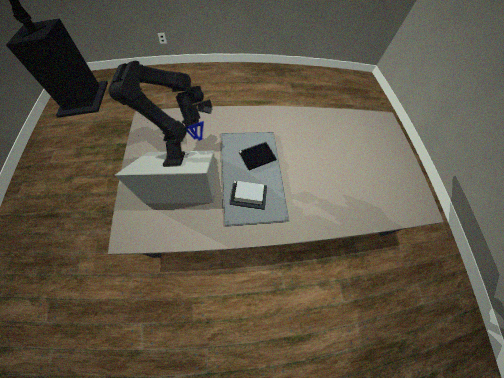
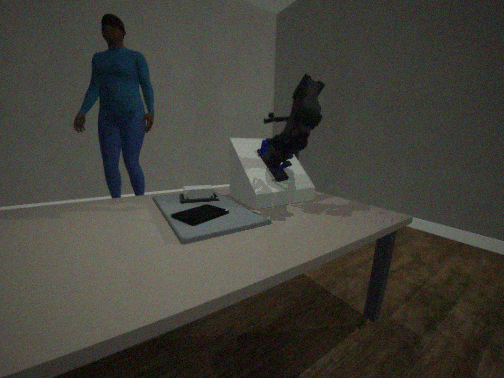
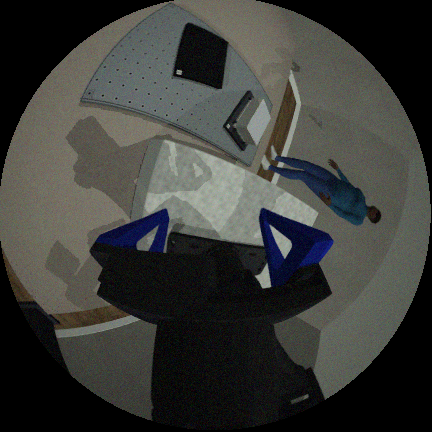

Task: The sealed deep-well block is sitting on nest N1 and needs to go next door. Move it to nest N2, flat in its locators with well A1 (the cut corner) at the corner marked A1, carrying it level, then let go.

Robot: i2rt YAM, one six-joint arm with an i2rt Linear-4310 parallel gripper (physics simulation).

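Pixels of known places: gripper, fingertip midpoint: point(image 1: 198, 139) point(image 2: 266, 164) point(image 3: 213, 213); arm's base, link origin: point(image 1: 174, 159) point(image 2: 272, 164) point(image 3: 220, 256).
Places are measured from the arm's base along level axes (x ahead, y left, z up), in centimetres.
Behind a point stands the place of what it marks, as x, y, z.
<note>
The deep-well block point(image 1: 249, 191) {31.5, -14.1, -10.1} point(image 2: 198, 189) {33.0, -9.9, -10.2} point(image 3: 259, 122) {31.1, -13.7, -10.1}, with a pale top, sits on a dark nest point(image 1: 248, 205) {30.6, -19.3, -14.3} point(image 2: 200, 200) {33.1, -7.9, -14.7} point(image 3: 239, 111) {31.7, -8.9, -14.3}, which I take to be N1. The other nest point(image 1: 258, 156) {39.5, 7.1, -14.3} point(image 2: 200, 214) {40.4, 10.2, -14.3} point(image 3: 201, 56) {37.5, 8.4, -14.3}, N2, is flat, black and bare, turned at an angle to the first. A small white mark point(image 3: 178, 73) {30.2, 10.8, -14.3} shows at one of its corners. The block's cut corner is too small to make out. My gripper point(image 1: 196, 131) {10.5, 8.5, 1.3} point(image 3: 213, 213) {10.5, 8.5, 1.3} is open and empty, its blue fingers wide apart. It is raised beside the arm's base, away from both nests.
Both nests are on a grey perforated board point(image 1: 255, 216) {33.2, -24.6, -15.5} point(image 2: 186, 236) {49.5, 22.6, -15.3} point(image 3: 135, 75) {27.0, 17.6, -15.5} on the table point(image 1: 340, 160) {87.6, 2.5, -16.7} point(image 2: 125, 280) {65.4, 32.7, -16.8}. A pale sloped pedestal point(image 1: 175, 189) {0.3, -13.9, -1.0} point(image 2: 242, 180) {15.7, -1.5, -6.5} point(image 3: 215, 185) {12.0, 3.3, -3.8} carries the arm beside the board. A person point(image 2: 117, 95) point(image 3: 345, 197) stands beyond the table.
</note>
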